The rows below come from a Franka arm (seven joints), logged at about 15 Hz.
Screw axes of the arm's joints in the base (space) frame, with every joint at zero. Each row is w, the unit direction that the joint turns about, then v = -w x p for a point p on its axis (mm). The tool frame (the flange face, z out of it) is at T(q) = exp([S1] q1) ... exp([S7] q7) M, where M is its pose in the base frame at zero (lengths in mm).
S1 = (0, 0, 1, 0, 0, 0)
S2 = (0, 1, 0, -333, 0, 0)
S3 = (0, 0, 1, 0, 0, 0)
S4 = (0, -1, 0, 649, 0, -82.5)
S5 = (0, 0, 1, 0, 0, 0)
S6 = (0, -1, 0, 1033, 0, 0)
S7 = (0, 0, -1, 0, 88, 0)
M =
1 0 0 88
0 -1 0 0
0 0 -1 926
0 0 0 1
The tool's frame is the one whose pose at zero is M.
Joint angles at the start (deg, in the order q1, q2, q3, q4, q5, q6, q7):
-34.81 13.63 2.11 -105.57 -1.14 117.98 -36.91
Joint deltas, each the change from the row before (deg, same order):
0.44 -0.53 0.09 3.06 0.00 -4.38 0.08
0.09 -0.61 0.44 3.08 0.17 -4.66 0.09
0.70 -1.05 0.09 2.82 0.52 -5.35 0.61
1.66 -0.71 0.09 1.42 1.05 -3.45 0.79
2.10 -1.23 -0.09 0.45 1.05 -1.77 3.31
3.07 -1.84 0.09 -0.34 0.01 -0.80 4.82
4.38 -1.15 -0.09 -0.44 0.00 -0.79 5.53
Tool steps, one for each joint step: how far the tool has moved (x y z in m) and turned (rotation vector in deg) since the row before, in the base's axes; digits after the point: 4 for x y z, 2 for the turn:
0.0048 0.0032 0.0240 0.39 0.69 0.38
0.0029 0.0044 0.0250 0.67 0.72 0.30
0.0007 0.0101 0.0269 1.11 1.06 -0.04
0.0058 0.0200 0.0145 1.46 0.69 0.68
0.0057 0.0233 0.0143 0.63 -0.13 -1.51
0.0071 0.0335 0.0153 -0.70 -0.25 -1.61
0.0107 0.0437 0.0072 -0.42 0.46 -1.18

